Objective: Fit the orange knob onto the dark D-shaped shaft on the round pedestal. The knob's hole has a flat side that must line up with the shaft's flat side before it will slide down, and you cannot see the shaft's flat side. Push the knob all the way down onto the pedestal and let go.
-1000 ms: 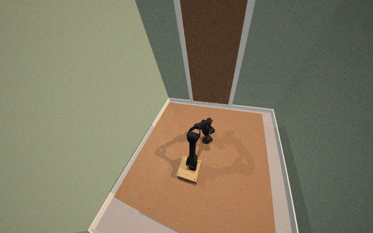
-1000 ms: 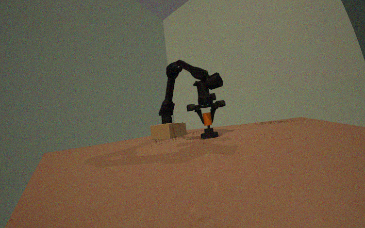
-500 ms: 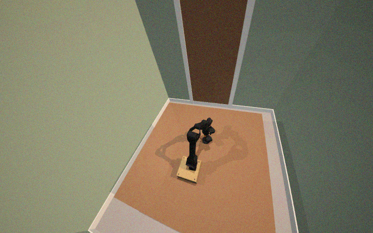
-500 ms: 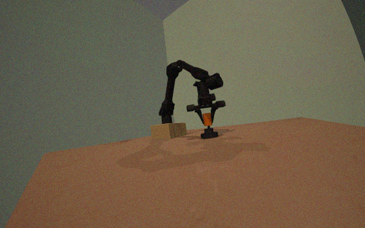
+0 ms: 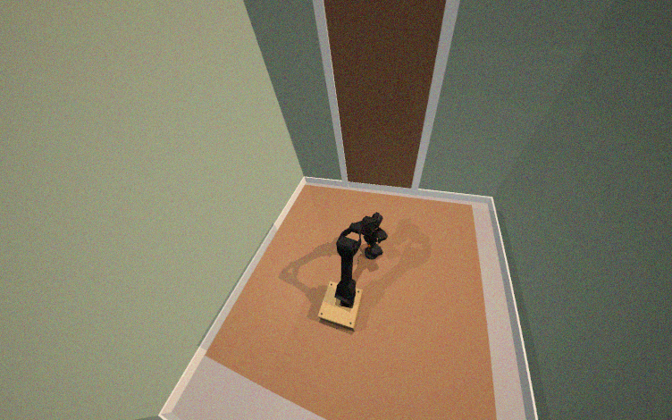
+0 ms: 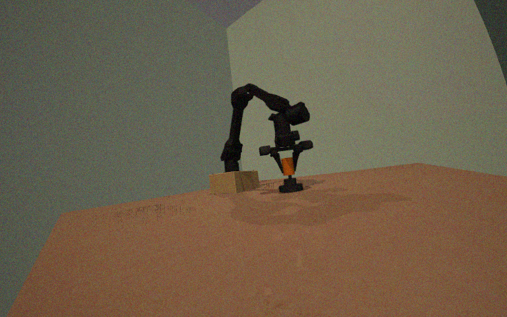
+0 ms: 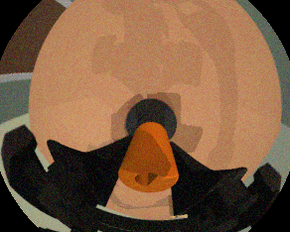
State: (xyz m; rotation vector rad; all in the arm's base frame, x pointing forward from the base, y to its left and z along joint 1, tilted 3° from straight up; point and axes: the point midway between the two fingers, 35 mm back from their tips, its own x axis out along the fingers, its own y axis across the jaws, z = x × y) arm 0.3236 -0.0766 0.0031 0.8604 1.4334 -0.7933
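Right now the round pedestal is 3 cm below my gripper tip. Round my gripper tip: orange knob 2 cm above.
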